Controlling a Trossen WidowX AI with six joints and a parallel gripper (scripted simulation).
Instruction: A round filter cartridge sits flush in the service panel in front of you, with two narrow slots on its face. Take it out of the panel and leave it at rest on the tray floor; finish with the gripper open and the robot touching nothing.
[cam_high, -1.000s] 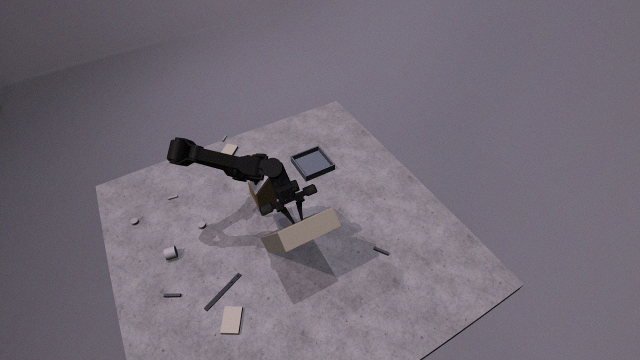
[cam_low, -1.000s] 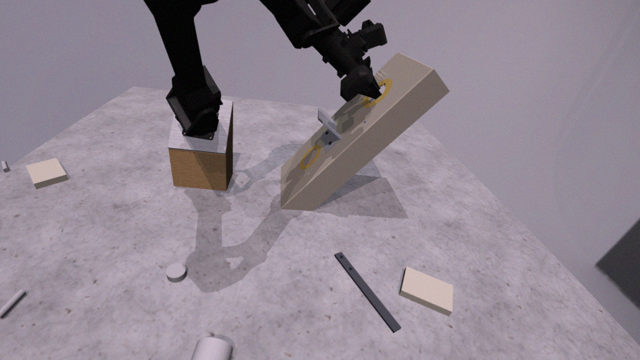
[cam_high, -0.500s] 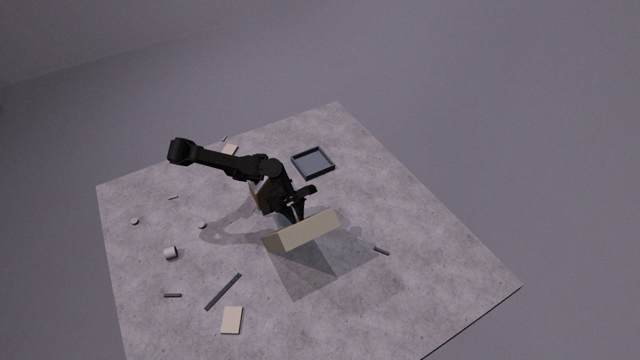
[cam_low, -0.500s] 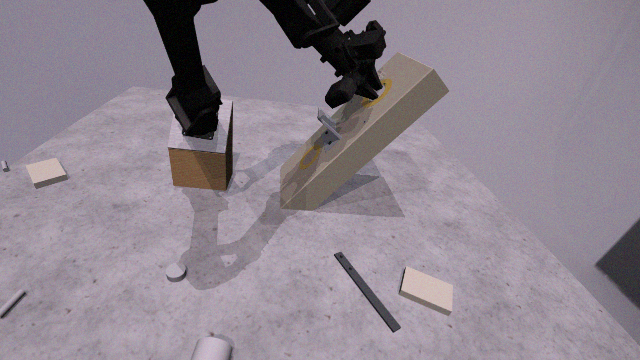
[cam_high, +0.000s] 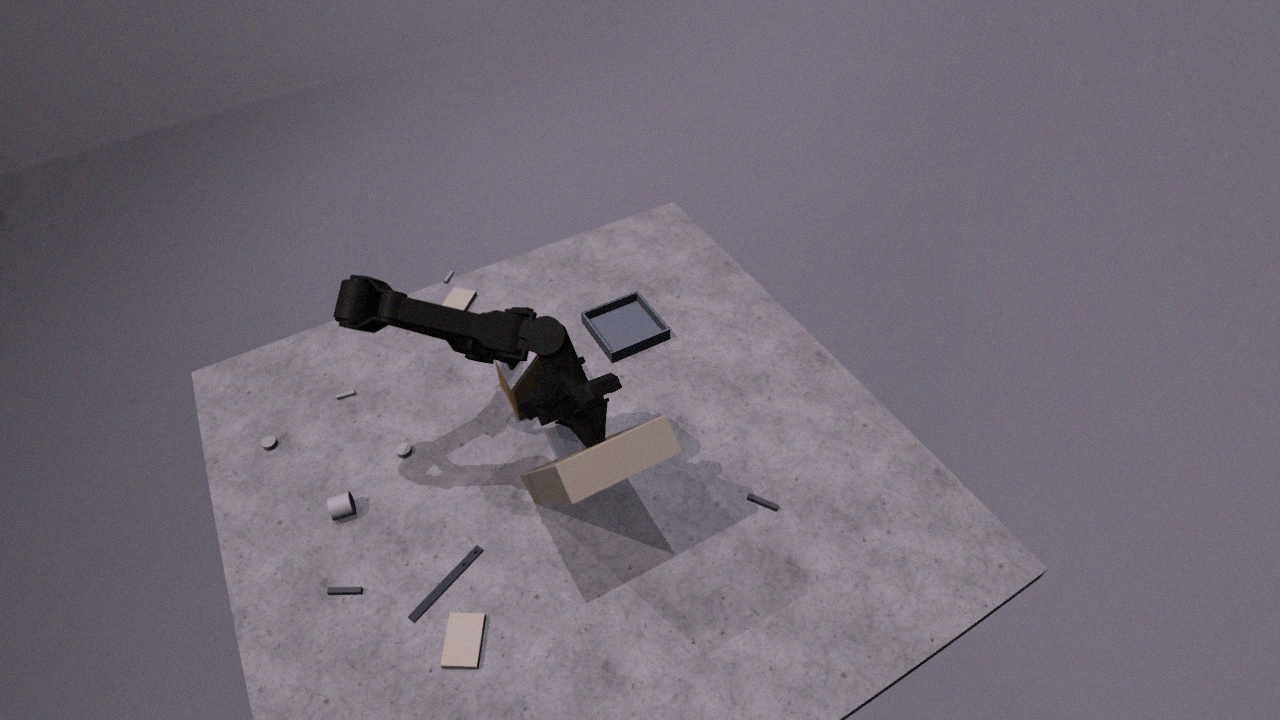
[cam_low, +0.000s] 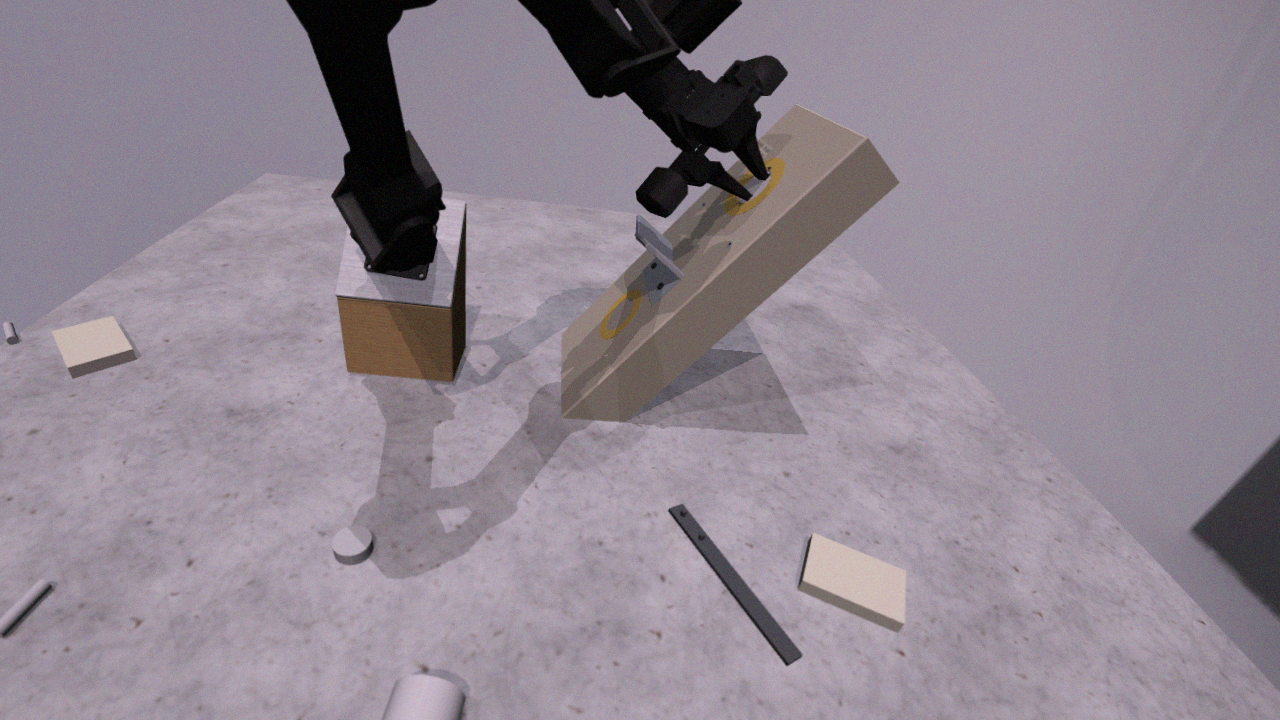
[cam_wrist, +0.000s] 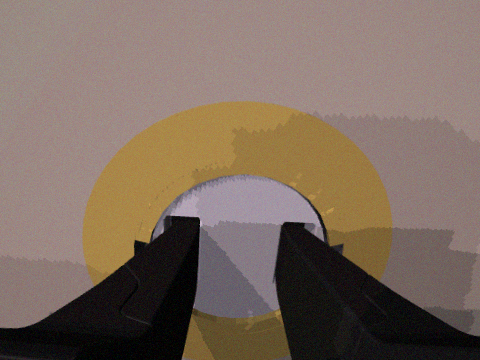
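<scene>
Now: gripper tip 100 mm past the grey bracket, 90 mm above it and 10 mm to the left of it. Round my gripper tip: dark-rimmed tray: 460 mm behind, 250 mm to the left, 240 mm below; then round filter cartridge: 10 mm below, 10 mm ahead; then beige service panel: 80 mm below, 40 mm behind.
</scene>
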